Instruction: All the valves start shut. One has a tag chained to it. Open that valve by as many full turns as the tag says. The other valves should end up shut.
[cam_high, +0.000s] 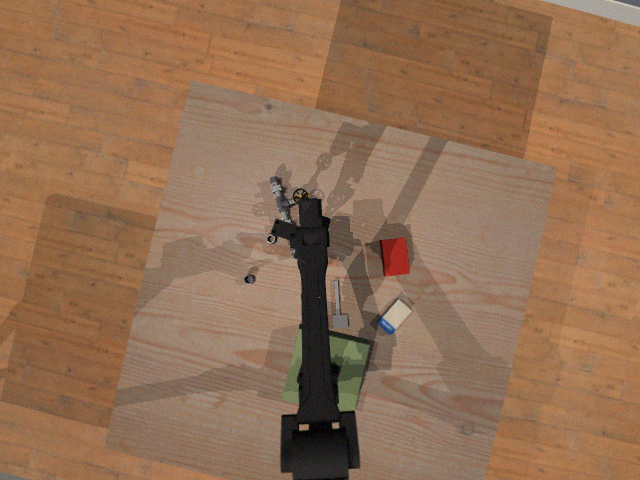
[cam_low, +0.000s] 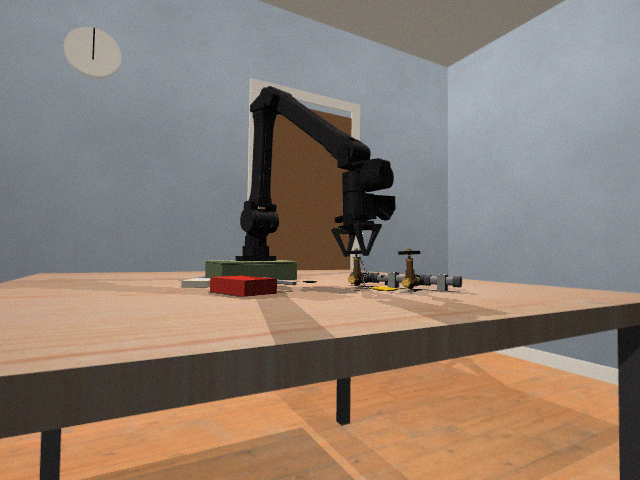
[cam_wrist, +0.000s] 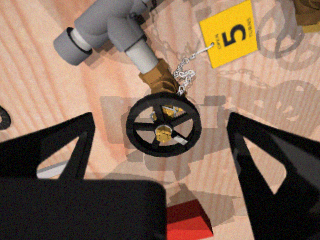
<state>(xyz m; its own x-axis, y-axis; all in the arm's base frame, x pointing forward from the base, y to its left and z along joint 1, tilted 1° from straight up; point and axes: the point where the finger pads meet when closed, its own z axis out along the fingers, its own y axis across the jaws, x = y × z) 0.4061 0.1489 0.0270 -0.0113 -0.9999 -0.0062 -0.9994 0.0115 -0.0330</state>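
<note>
Now: the yellow tag 60 mm ahead of my hand, 40 mm to the left of it and 80 mm below it. From my hand the other things lie so: grey tool 200 mm behind, 160 mm to the right, 80 mm below; then red block 20 mm ahead, 280 mm to the right, 70 mm below.
</note>
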